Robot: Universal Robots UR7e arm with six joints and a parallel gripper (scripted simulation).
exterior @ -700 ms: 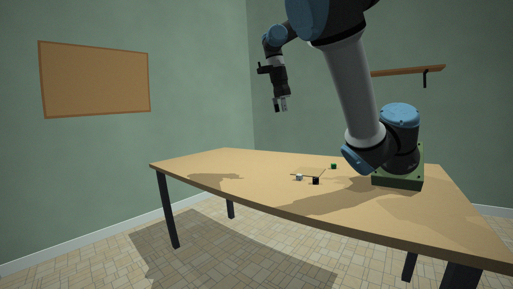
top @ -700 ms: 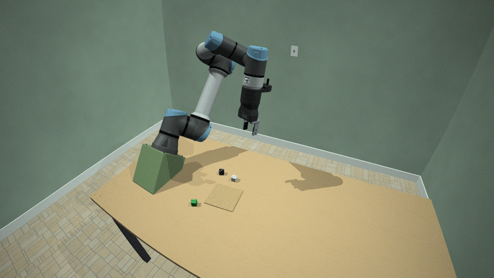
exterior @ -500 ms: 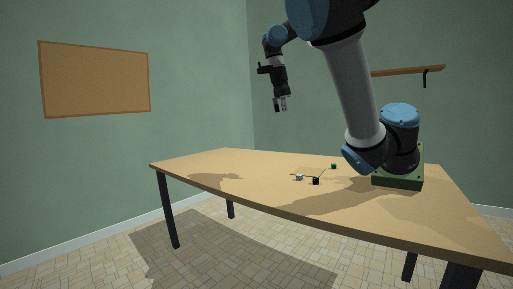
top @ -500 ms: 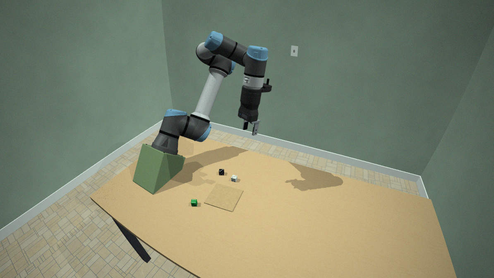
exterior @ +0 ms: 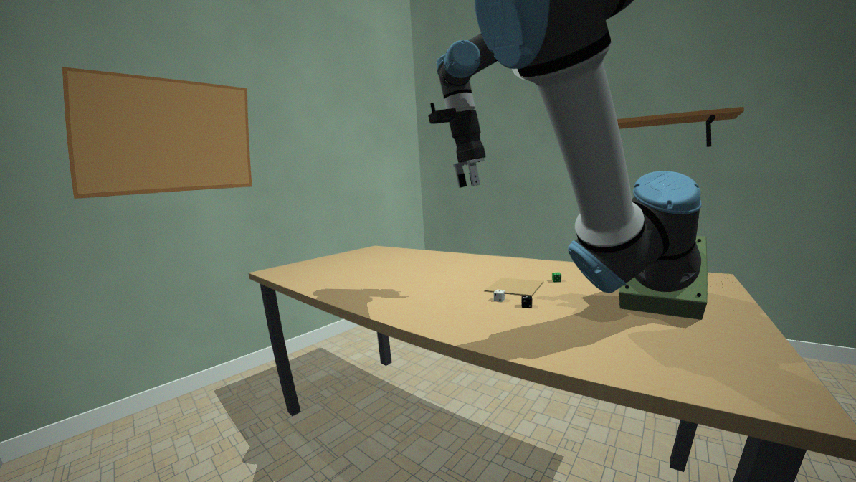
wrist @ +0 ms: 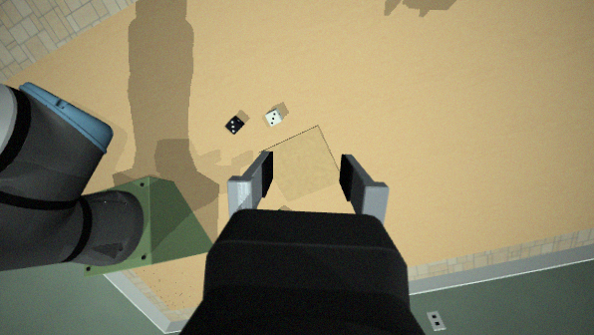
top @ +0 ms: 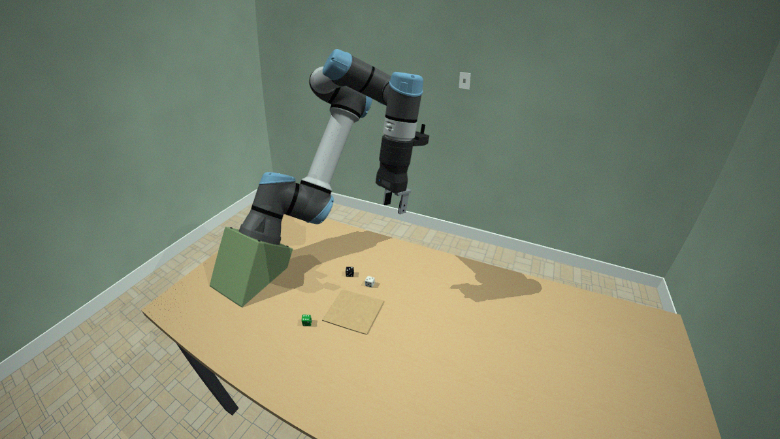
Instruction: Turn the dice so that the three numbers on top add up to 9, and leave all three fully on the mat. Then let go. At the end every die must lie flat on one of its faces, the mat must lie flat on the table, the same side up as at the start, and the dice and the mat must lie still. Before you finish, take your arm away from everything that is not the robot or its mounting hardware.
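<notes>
My gripper is now 30 cm above the green die, 25 cm to the left of it and 15 cm past it. Also, from my hand: white die: 30 cm below, 8 cm behind, 1 cm to the right; black die: 30 cm below, 16 cm behind; tan mat: 31 cm below, 14 cm to the right, 6 cm behind.
</notes>
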